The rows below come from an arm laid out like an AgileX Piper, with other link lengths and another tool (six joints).
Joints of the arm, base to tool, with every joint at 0 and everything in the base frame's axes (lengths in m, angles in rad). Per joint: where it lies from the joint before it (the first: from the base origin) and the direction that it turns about. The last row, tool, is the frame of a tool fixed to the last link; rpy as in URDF.
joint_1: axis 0 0 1 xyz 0 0 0.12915
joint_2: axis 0 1 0 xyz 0 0 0
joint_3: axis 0 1 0 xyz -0.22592 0 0.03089
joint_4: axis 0.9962 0 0.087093 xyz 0.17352 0 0.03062
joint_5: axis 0 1 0 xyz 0 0 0
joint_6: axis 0.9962 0 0.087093 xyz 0.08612 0 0.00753
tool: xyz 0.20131 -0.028 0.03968 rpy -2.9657 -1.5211 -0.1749
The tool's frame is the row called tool.
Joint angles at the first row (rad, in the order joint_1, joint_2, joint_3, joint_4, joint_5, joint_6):
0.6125 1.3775 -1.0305 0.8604 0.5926 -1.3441
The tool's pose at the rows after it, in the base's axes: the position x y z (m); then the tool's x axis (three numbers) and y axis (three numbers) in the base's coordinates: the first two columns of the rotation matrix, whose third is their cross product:
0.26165, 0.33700, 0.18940, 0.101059, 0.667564, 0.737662, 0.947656, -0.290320, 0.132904
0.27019, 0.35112, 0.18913, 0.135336, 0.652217, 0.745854, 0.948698, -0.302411, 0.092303
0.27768, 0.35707, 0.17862, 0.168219, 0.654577, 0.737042, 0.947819, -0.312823, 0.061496
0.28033, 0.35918, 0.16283, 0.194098, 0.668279, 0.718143, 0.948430, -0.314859, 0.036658
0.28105, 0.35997, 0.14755, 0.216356, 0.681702, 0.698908, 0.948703, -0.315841, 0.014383
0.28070, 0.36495, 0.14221, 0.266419, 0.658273, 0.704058, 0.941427, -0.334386, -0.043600
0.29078, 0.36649, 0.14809, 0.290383, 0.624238, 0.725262, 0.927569, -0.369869, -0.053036
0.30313, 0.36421, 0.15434, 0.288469, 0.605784, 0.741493, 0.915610, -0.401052, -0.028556
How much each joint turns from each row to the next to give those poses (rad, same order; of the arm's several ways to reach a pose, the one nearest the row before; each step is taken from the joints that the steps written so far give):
0.0386 0.0822 -0.0935 0.0009 -0.0024 0.0893
0.0166 0.0729 -0.0771 0.0019 0.0011 0.0496
0.0014 0.0585 -0.0377 0.0010 0.0000 0.0224
0.0000 0.0439 -0.0095 0.0000 0.0009 0.0067
0.0000 0.0352 -0.0003 0.0027 0.0000 0.0011
-0.0001 0.0258 0.0000 0.0576 -0.0013 -0.0009
0.0001 0.0067 0.0000 0.0462 -0.0396 -0.0116
-0.0001 0.0000 0.0000 0.0137 -0.0475 -0.0127

